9 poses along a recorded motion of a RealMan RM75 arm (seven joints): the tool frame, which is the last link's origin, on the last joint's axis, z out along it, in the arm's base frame.
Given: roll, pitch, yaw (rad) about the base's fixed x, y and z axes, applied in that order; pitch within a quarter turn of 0, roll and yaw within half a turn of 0; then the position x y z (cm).
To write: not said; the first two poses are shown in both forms.
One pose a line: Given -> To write
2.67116 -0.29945 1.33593 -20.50 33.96 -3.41 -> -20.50 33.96 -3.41 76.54 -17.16 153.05
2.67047 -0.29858 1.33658 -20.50 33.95 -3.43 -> -20.50 33.95 -3.43 76.58 -17.11 153.01
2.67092 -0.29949 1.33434 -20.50 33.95 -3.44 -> -20.50 33.95 -3.44 76.45 -17.16 153.03
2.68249 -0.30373 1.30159 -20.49 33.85 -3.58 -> -20.49 33.85 -3.58 74.58 -17.40 153.70
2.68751 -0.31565 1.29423 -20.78 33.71 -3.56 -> -20.78 33.71 -3.56 74.15 -18.09 153.98
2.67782 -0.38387 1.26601 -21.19 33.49 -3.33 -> -21.19 33.49 -3.33 72.54 -21.99 153.43
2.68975 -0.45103 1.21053 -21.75 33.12 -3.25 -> -21.75 33.12 -3.25 69.36 -25.84 154.11
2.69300 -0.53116 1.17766 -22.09 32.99 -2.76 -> -22.09 32.99 -2.76 67.47 -30.43 154.30
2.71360 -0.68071 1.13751 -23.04 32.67 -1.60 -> -23.04 32.67 -1.60 65.17 -39.00 155.48
